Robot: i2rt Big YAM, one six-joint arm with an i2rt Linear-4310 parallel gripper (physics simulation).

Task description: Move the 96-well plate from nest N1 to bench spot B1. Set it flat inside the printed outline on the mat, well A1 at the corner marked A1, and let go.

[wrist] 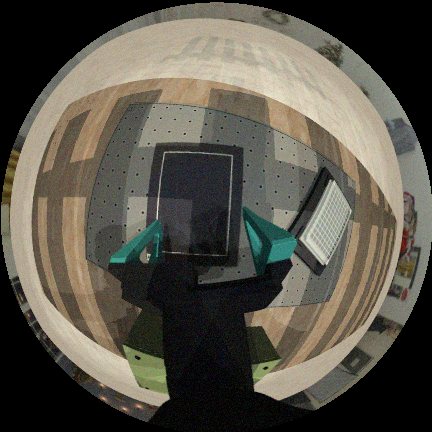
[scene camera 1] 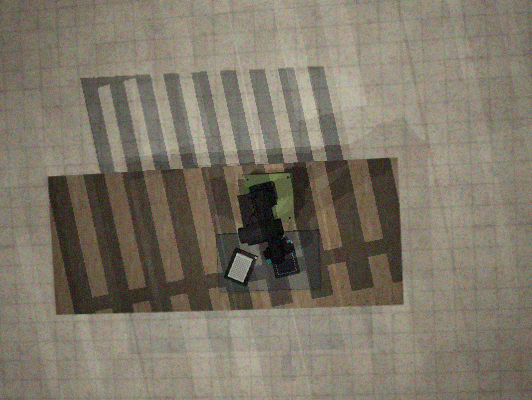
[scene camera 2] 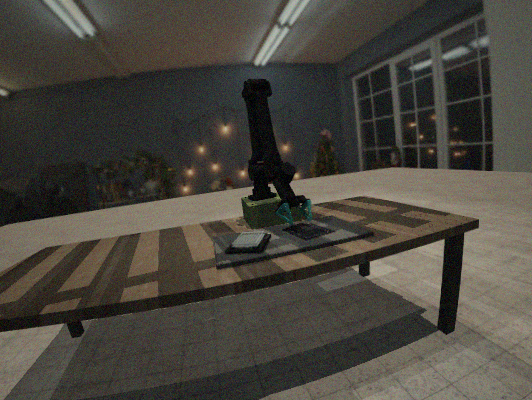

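Seen in the pictures: gripper, between the fingertips: [wrist: 199, 216] [scene camera 2: 302, 222]; arm's base, origin of its link: [scene camera 2: 262, 197].
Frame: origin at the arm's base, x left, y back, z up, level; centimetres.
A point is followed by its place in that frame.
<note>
The white 96-well plate [scene camera 1: 241, 266] {x -19.7, y -33.2, z -7.0 cm} [scene camera 2: 250, 240] {x -21.2, y -36.8, z -7.1 cm} [wrist: 327, 222] {x -19.1, y -33.7, z -7.0 cm} sits in the black nest [wrist: 310, 199] {x -15.8, y -37.1, z -8.3 cm}, at the right in the wrist view. The dark bench spot B1 [scene camera 1: 286, 266] {x 2.3, y -38.9, z -9.3 cm} [wrist: 195, 200] {x 1.7, y -35.4, z -9.3 cm} bears a thin white printed outline [wrist: 232, 200] {x -3.2, y -35.7, z -9.3 cm} with no plate on it. My gripper [scene camera 1: 279, 251] {x 1.0, y -33.4, z -6.3 cm} [scene camera 2: 300, 221] {x 1.0, y -33.4, z -6.3 cm} [wrist: 199, 216] {x 1.0, y -33.4, z -6.3 cm} is open and empty, above the near part of the spot, with the nest and plate off to one side. A small pale mark [wrist: 149, 256] {x 8.0, y -27.4, z -9.3 cm} shows by the left finger; its lettering is too small to read. The arm partly covers the spot in the overhead view.
The grey perforated mat [scene camera 1: 310, 282] {x 12.3, y -49.6, z -9.5 cm} [scene camera 2: 350, 234] {x 9.7, y -50.0, z -9.5 cm} [wrist: 112, 200] {x 14.5, y -35.0, z -9.5 cm} lies under the nest and spot, on the wooden table [scene camera 1: 370, 295] {x 40.6, y -63.3, z -10.8 cm} [scene camera 2: 175, 280] {x -47.0, y -44.5, z -10.8 cm}. The green base block [scene camera 1: 285, 197] {x 9.5, y -4.5, z 0.0 cm} [scene camera 2: 260, 215] {x -7.3, y -13.2, z -5.3 cm} [wrist: 145, 370] {x 9.3, y -9.2, z -0.2 cm} stands behind the mat. Striped shadows cross the table.
</note>
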